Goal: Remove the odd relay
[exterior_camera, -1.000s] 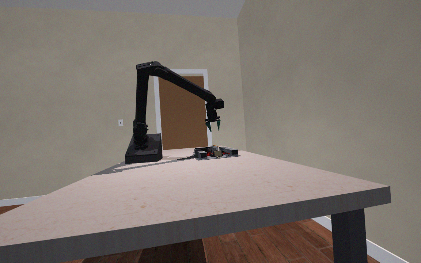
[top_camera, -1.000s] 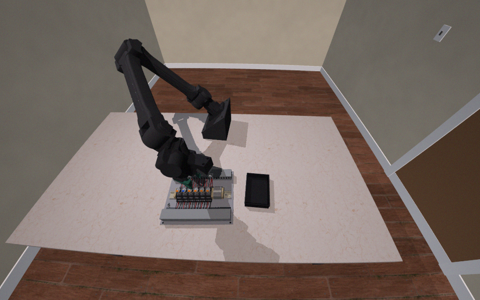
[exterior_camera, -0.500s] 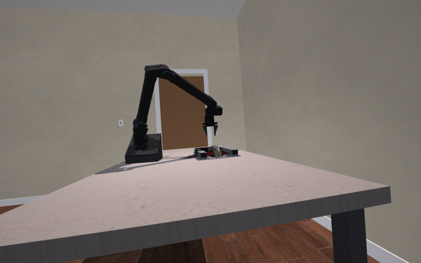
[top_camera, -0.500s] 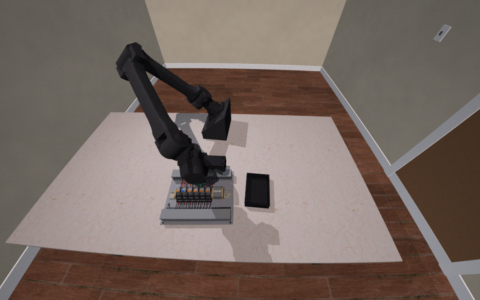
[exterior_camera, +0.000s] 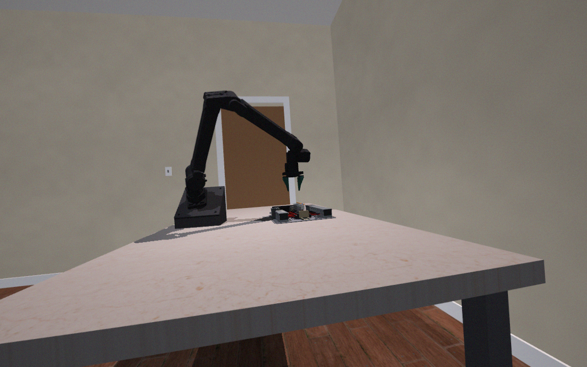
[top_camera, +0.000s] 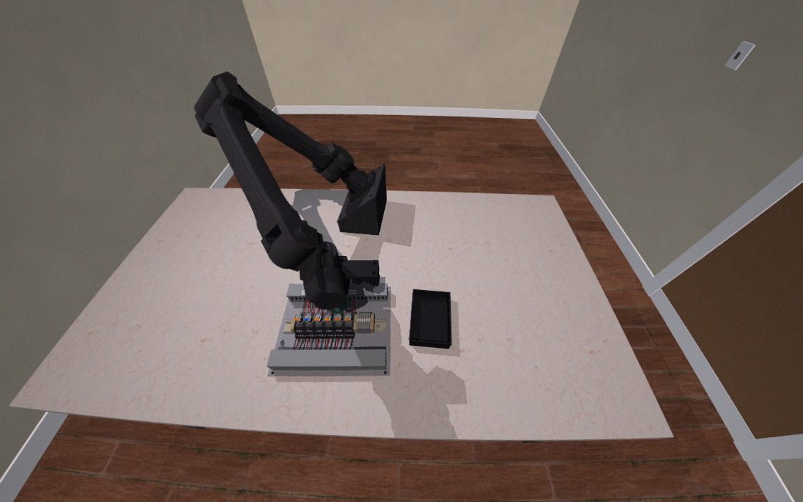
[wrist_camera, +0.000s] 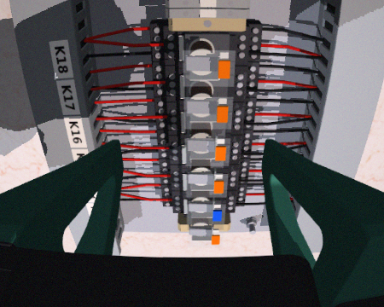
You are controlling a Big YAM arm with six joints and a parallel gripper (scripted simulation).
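Right now my hand is 100 mm to the left of the clear-cased relay, 90 mm above it and 10 mm short of it. The rest, counted from my hand: black tray (240 mm to the left, 120 mm below, 10 mm behind).
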